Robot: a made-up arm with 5 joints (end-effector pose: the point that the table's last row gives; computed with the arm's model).
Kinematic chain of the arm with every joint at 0, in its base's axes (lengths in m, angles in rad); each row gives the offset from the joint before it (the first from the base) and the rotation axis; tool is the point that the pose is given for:
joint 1: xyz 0 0 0.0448 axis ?
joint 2: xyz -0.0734 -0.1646 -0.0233 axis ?
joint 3: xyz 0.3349 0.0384 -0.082 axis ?
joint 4: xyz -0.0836 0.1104 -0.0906 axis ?
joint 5: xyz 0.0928 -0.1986 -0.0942 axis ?
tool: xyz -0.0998 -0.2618 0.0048
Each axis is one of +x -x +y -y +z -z.
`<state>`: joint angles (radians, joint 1 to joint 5).
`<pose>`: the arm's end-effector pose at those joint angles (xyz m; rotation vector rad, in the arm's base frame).
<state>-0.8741 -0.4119 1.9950 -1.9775 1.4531</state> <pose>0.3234 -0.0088 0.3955 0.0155 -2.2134 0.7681</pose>
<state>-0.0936 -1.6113 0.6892 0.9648 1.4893</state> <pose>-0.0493 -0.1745 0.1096 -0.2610 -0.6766 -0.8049</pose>
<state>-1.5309 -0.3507 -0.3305 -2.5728 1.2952</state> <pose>0.3450 0.0056 -0.1634 0.9407 -0.6143 -2.5849</pose>
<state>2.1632 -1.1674 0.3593 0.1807 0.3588</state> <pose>0.2474 0.2062 -0.2958 1.9899 -0.4733 -1.2755</pose>
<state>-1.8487 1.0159 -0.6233 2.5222 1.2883</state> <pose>-0.2071 -0.2677 -0.0690 0.9504 0.7573 1.6434</pose>
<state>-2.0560 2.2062 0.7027 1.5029 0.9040</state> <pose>-0.0139 0.0890 0.0776 0.3484 -0.7988 2.0340</pose>
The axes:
joint 1: +x
joint 2: +y
joint 3: +x
joint 4: -z
joint 5: -x

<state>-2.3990 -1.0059 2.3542 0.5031 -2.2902</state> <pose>-0.1625 0.1449 -0.2382 1.9627 0.5681 -0.6312</pose>
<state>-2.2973 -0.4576 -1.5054 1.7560 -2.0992</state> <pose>0.1964 0.2349 0.5453 -0.8731 -0.4242 2.3306</pose>
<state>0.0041 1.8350 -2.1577 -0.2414 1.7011</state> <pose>-0.2287 -0.0376 -0.2295 1.2979 0.7192 -2.2226</pose>
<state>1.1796 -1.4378 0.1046 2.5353 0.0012</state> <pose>0.1333 0.1979 0.3770 -1.9471 -0.7553 1.9505</pose>
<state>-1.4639 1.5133 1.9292 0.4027 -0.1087</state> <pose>-0.3679 -0.0856 -0.1430 0.5013 -0.2245 -1.9081</pose>
